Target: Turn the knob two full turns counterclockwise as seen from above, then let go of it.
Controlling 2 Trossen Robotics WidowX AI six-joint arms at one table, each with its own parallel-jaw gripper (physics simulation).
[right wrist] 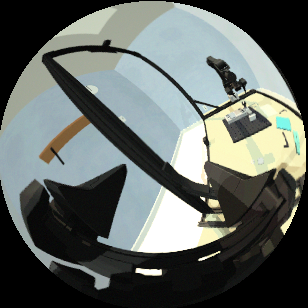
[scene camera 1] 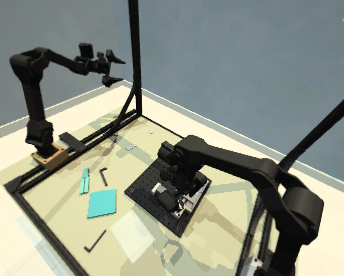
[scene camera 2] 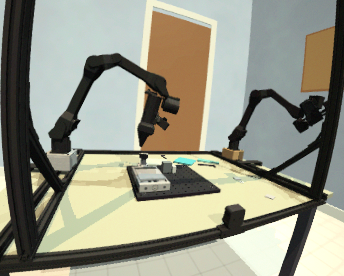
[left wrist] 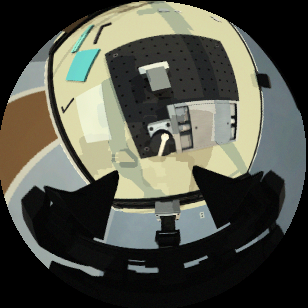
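Pixels of known places: left gripper, between the fingertips: [right wrist: 240,95] [scene camera 1: 181,204] [scene camera 2: 141,143] [left wrist: 155,171]; right gripper, between the fingertips: [right wrist: 166,166] [scene camera 1: 124,71] [scene camera 2: 318,116]; left arm's base, origin of its link: [scene camera 2: 60,151] [left wrist: 167,217]; right arm's base, origin of its link: [scene camera 1: 48,151] [scene camera 2: 233,149].
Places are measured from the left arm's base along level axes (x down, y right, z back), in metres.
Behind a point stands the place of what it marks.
Observation:
The black round knob [left wrist: 164,140] @(x -0.007, y 0.013, z -0.342 m) [scene camera 2: 143,156] @(x 0.000, y 0.027, z -0.332 m) with a pale pointer mark stands at the end of a silver stage [left wrist: 202,125] @(x 0.039, y 0.093, z -0.345 m) [scene camera 2: 154,187] @(x 0.054, y 0.207, z -0.352 m) on the black perforated board [left wrist: 190,55] @(x 0.068, y 0.102, z -0.506 m) [scene camera 2: 200,187] @(x 0.068, y 0.191, z -0.523 m) [scene camera 1: 145,192] @(x 0.068, y -0.023, z -0.492 m). In the left wrist view the pointer mark runs down and slightly left. My left gripper [left wrist: 155,171] @(x -0.049, y -0.001, z -0.323 m) [scene camera 2: 142,143] @(x -0.049, y -0.001, z -0.323 m) is open and empty, pointing down above the knob, with a clear gap between them in scene camera 2. In scene camera 1 my left arm largely hides the knob. My right gripper [scene camera 1: 123,71] @(x -0.238, y 0.276, z -0.971 m) [right wrist: 166,166] @(x -0.238, y 0.276, z -0.971 m) is open and empty, raised high away from the board.
A grey block [left wrist: 159,78] @(x 0.024, y 0.021, z -0.434 m) [scene camera 2: 166,167] @(x 0.045, y 0.034, z -0.432 m) stands on the board near the stage. A turquoise square [scene camera 1: 102,203] @(x 0.071, y -0.175, z -0.588 m) [left wrist: 83,65] @(x 0.071, y -0.153, z -0.573 m), a turquoise tool [scene camera 1: 85,181] @(x 0.069, y -0.170, z -0.728 m) and two black hex keys [scene camera 1: 103,176] @(x 0.073, y -0.101, z -0.696 m) [scene camera 1: 95,241] @(x 0.075, y -0.268, z -0.488 m) lie on the table. Black frame posts [scene camera 1: 135,55] @(x -0.319, y 0.329, z -0.934 m) rise at its edges.

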